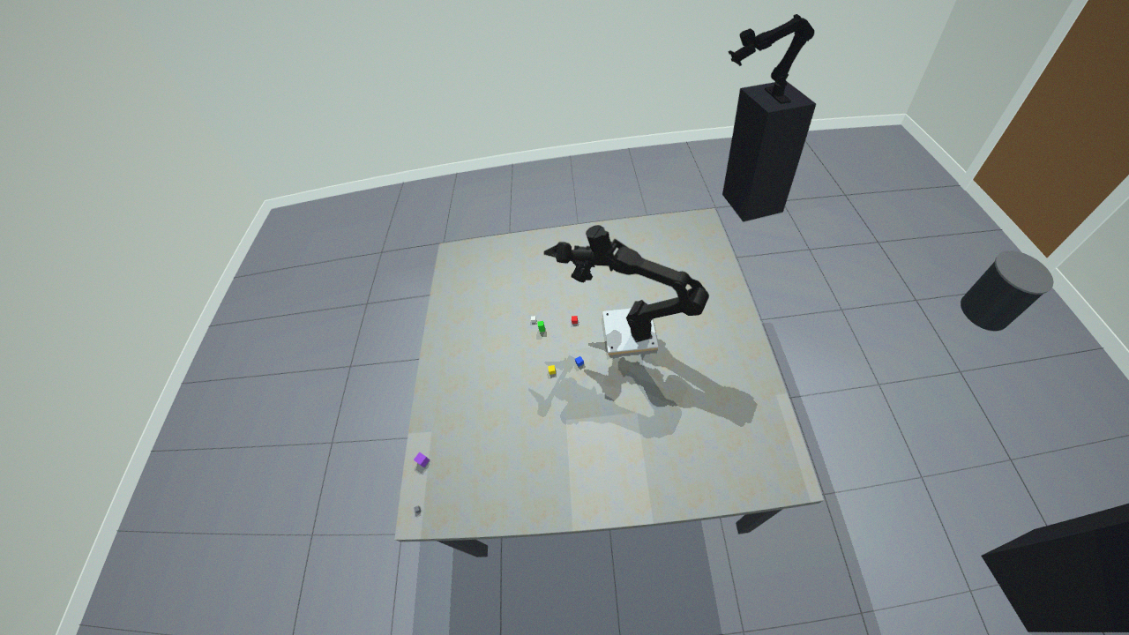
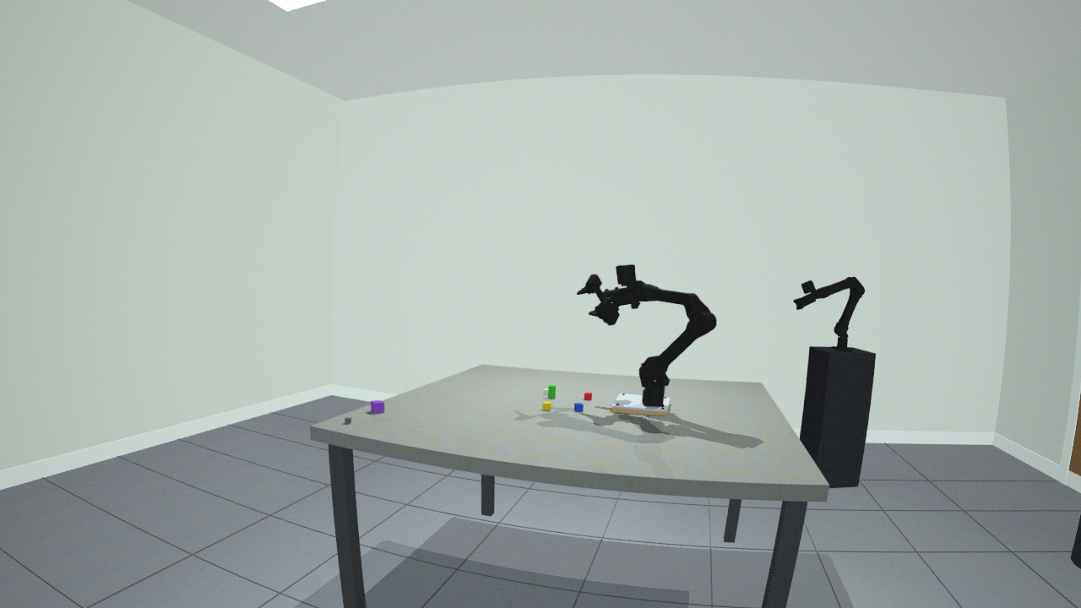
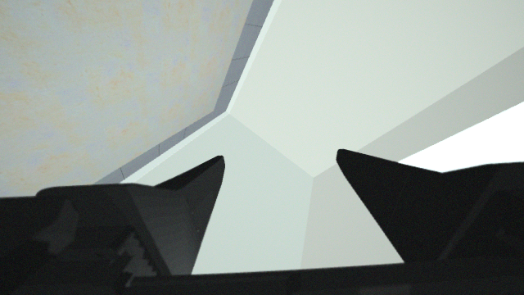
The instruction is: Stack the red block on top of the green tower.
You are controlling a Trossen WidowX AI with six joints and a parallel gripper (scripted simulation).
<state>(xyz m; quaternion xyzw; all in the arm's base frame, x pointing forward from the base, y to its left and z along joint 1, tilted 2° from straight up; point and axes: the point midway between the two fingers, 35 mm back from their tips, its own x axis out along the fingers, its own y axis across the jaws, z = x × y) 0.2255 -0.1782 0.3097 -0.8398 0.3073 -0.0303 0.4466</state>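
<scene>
My gripper tip is 3 cm past the red block, 5 cm to the right of it and 32 cm above it. Round my gripper tip: yellow block (10 cm ahead, 23 cm to the left, 32 cm below); then white block (12 cm ahead, 1 cm to the right, 32 cm below); then blue block (23 cm to the left, 32 cm below).
</scene>
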